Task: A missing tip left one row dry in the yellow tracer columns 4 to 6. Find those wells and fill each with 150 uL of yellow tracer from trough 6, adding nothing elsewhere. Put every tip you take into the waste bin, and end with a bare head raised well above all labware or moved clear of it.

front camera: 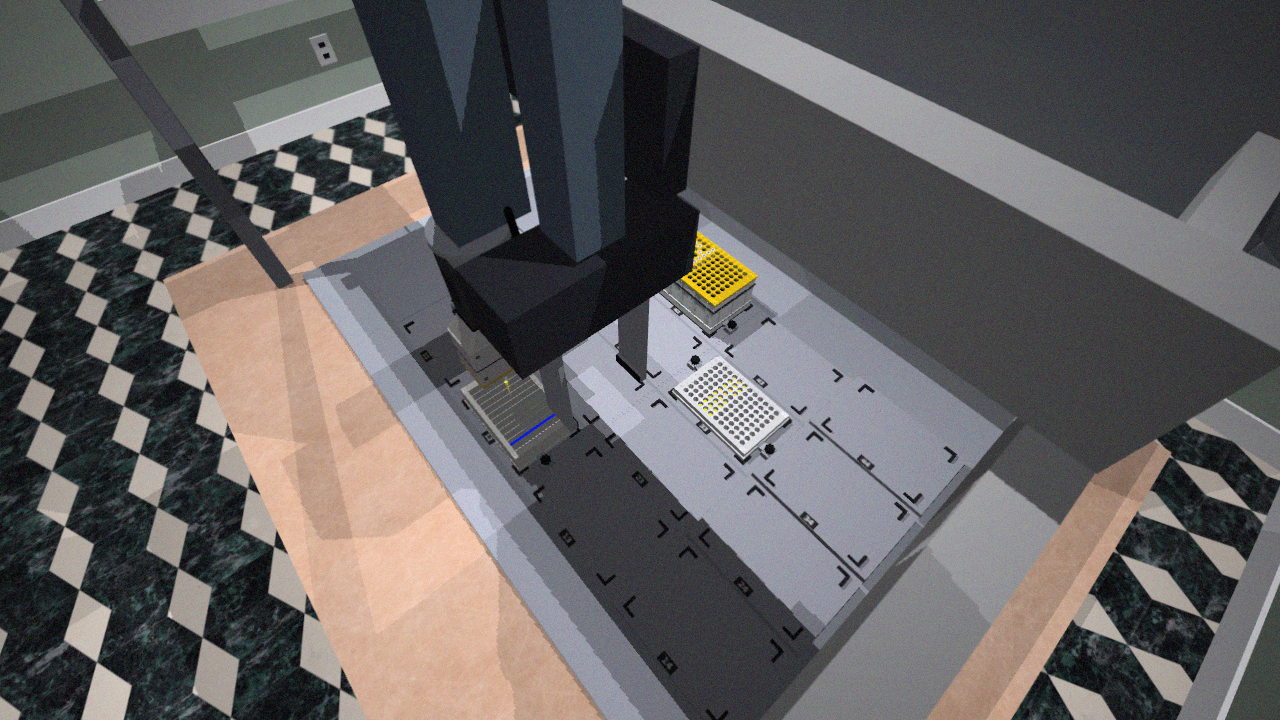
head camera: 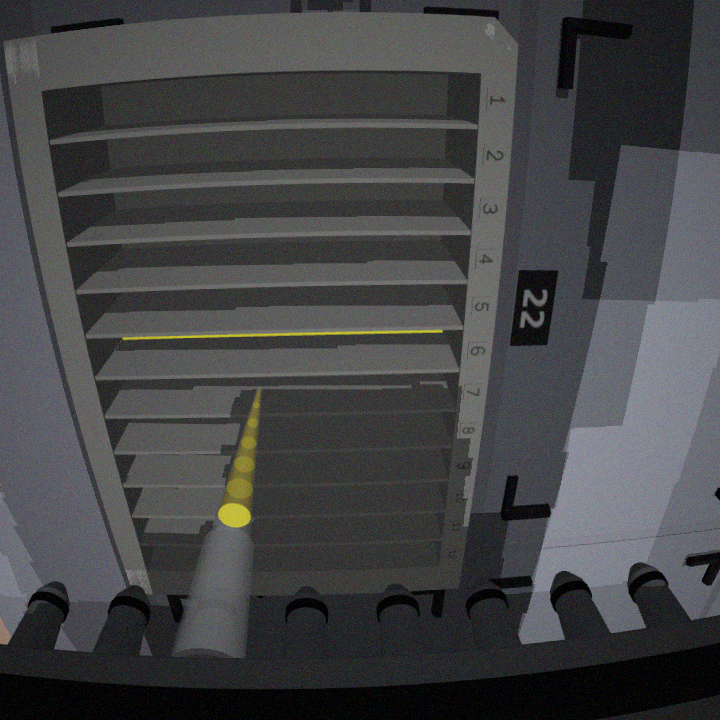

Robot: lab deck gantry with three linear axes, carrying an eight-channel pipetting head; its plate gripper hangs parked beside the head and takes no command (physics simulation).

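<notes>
The pipetting head [front camera: 480, 351] is over the trough reservoir [front camera: 487, 423] [head camera: 268, 43]. One channel, third from the left in the head view, carries a tip [front camera: 506, 384] [head camera: 236, 500] with yellow liquid inside; the other channels are bare. The tip's point is over the reservoir; its exact height is unclear. Yellow liquid [head camera: 282, 334] shows as a thin line in trough 6. The white well plate [front camera: 742, 447] has a block of yellow wells; single wells are too small to judge. The parked plate gripper [front camera: 597, 396] is open, its paddles apart and empty. The waste bin does not show.
A yellow tip rack [front camera: 726, 274] stands behind the plate, partly hidden by the dark carriage [front camera: 572, 295]. A blue line [front camera: 534, 430] marks a trough near the reservoir's front end. The grey gantry beam [front camera: 895, 232] spans the right side.
</notes>
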